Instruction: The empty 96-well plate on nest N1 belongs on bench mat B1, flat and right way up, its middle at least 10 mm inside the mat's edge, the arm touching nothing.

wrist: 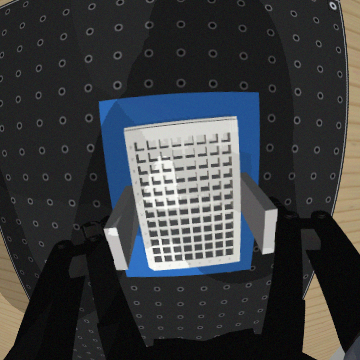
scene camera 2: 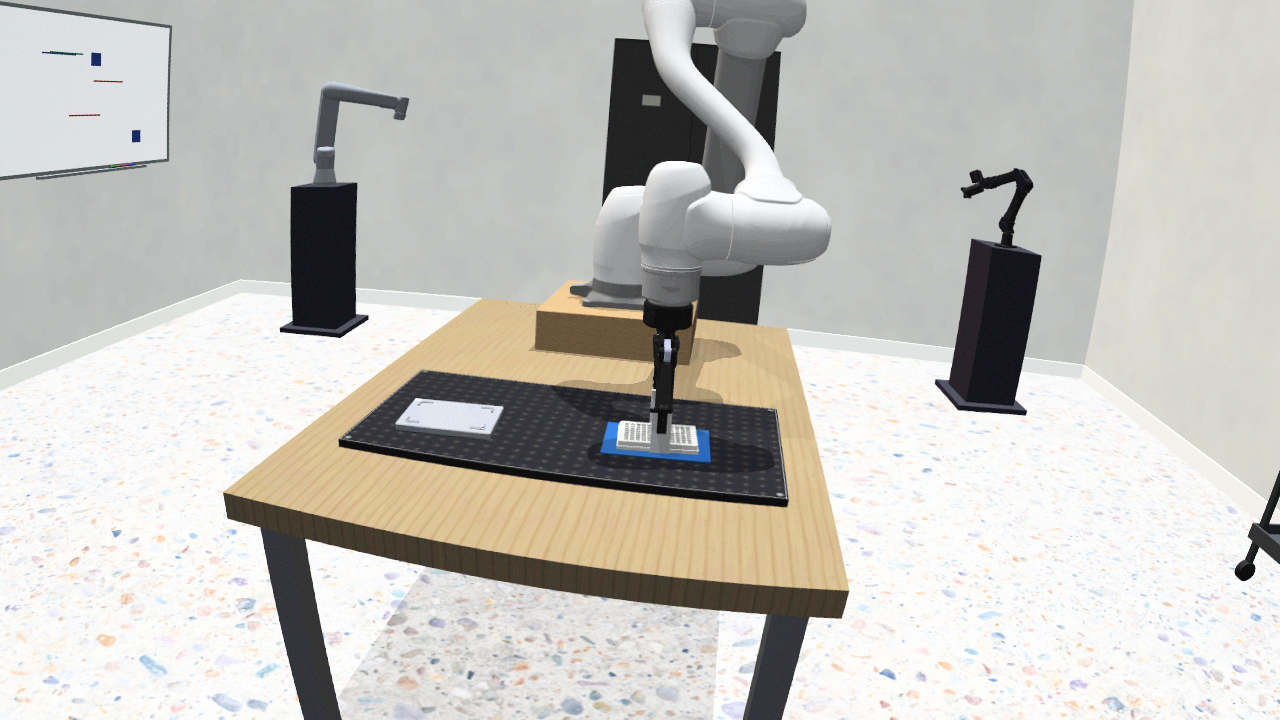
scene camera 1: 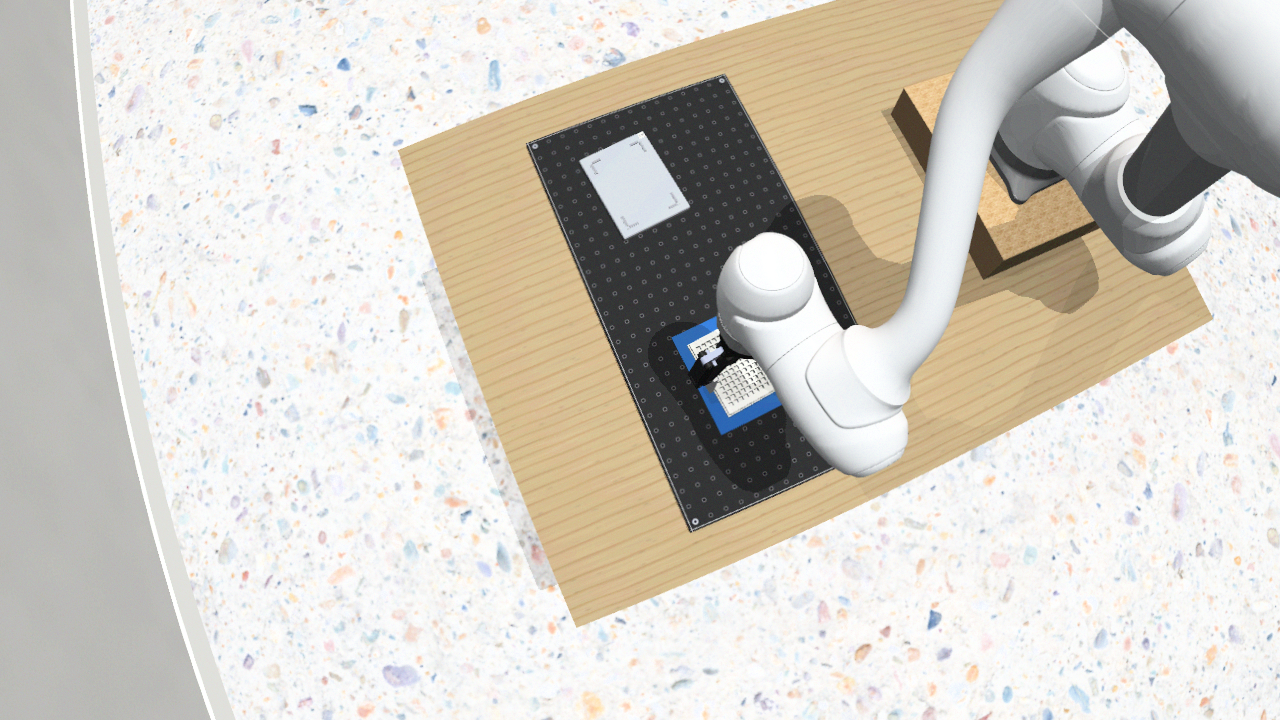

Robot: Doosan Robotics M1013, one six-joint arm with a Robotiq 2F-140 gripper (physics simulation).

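Places are measured from the arm's base along level axes (x left, y ahead, z down), in metres.
Where they show: gripper, between the fingertips: (wrist: 187,195) (scene camera 2: 658,440) (scene camera 1: 732,369); arm's base, origin of its link: (scene camera 2: 624,300) (scene camera 1: 1025,145).
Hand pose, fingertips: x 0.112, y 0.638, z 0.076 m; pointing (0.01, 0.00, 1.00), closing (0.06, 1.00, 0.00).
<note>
Each offset is from my fingertips to the top centre of the thing. Level surfaces: height alone.
The white 96-well plate @(dz -0.013, dx -0.002, dy +0.000 m) (scene camera 1: 744,385) (scene camera 2: 633,435) (wrist: 187,195) is flat, wells up, over the blue bench mat B1 @(dz +0.002 m) (scene camera 1: 722,423) (scene camera 2: 703,449) (wrist: 180,106). In the wrist view blue shows on all its sides, and it sits slightly turned. It is at or very close to the mat's surface; I cannot tell whether it touches. My gripper (scene camera 2: 660,431) (wrist: 187,195) points down and is shut on the plate's two long sides near its middle. In scene camera 1 the wrist hides part of the plate and mat. The pale grey nest N1 @(dz -0.010, dx -0.347, dy +0.000 m) (scene camera 1: 634,185) (scene camera 2: 449,417) bears no plate.
Mat and nest are on a black perforated board @(dz +0.004 m) (scene camera 1: 662,277) (scene camera 2: 537,438) (wrist: 180,55) on the wooden table @(dz +0.017 m) (scene camera 1: 501,295) (scene camera 2: 501,514). The arm's base stands on a wooden block (scene camera 1: 1029,237) (scene camera 2: 608,338) behind the board. Two pedestals with small arms stand on the floor beyond the table.
</note>
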